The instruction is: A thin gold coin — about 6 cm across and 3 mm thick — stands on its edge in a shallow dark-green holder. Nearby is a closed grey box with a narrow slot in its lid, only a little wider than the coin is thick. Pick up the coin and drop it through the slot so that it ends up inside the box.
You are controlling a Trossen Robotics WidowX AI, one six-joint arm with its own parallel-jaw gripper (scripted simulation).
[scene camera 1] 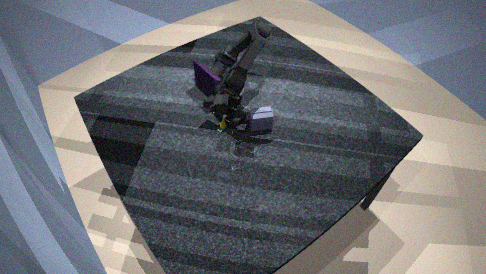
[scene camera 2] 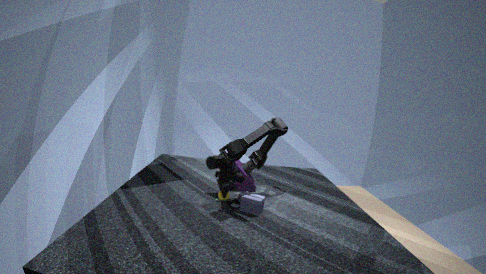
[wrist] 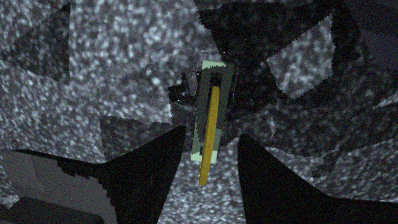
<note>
In view: my gripper [wrist: 212,136] and a gold coin [wrist: 214,101].
</note>
